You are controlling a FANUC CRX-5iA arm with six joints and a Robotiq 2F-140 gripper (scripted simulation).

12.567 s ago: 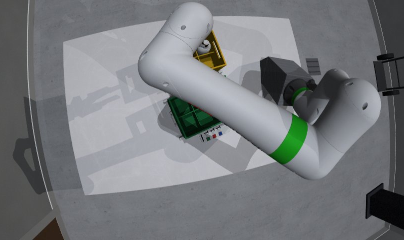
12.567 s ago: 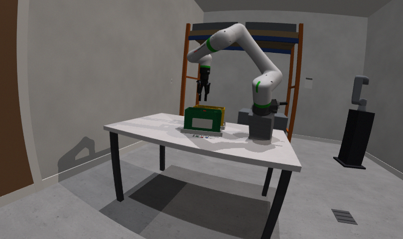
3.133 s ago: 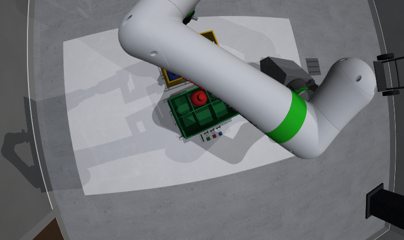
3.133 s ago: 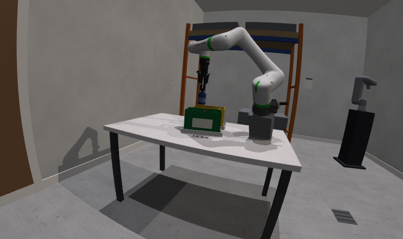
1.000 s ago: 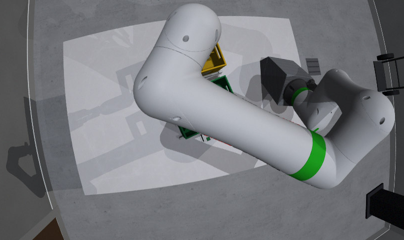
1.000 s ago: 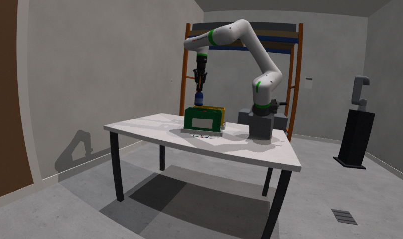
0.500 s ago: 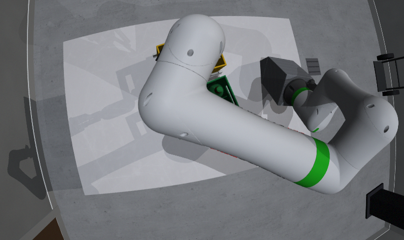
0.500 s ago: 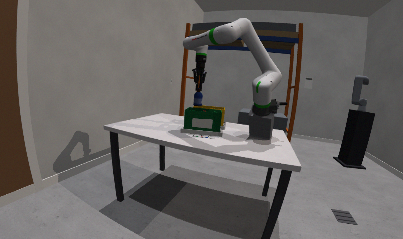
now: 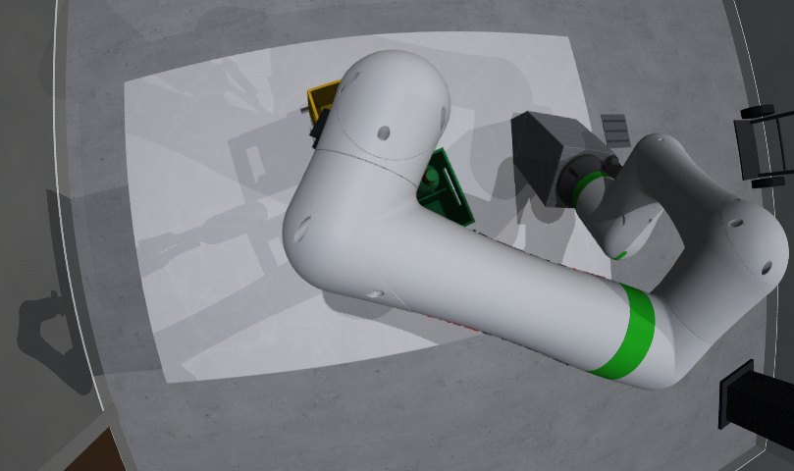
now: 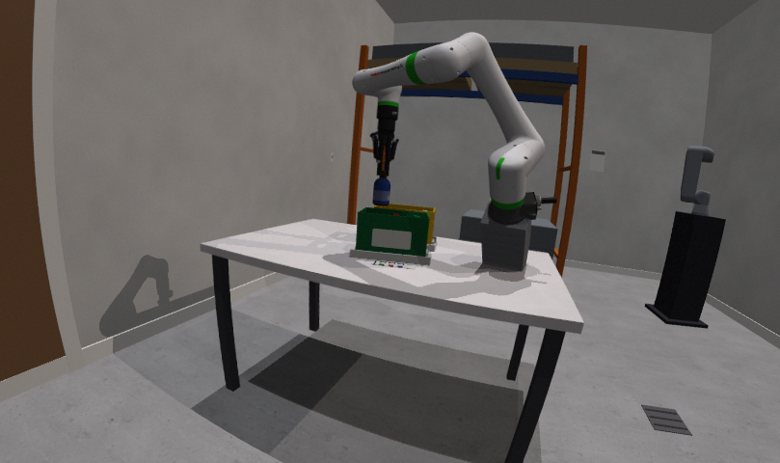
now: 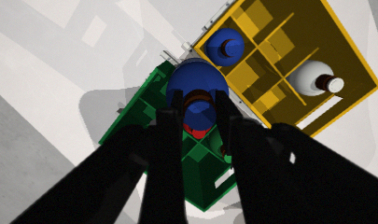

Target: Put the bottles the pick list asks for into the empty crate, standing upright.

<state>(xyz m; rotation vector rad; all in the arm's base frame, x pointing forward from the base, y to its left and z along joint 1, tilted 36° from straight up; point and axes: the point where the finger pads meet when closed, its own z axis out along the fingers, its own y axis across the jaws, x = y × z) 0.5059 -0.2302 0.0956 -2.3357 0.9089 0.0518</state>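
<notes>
The blue-label bottle lies 8 cm below my hand. Also, from my hand: yellow crate 27 cm below, 13 cm to the right, 9 cm behind; red bottle 26 cm below, 9 cm behind, 6 cm to the left; green crate 27 cm below, 10 cm to the left, 10 cm behind.
</notes>
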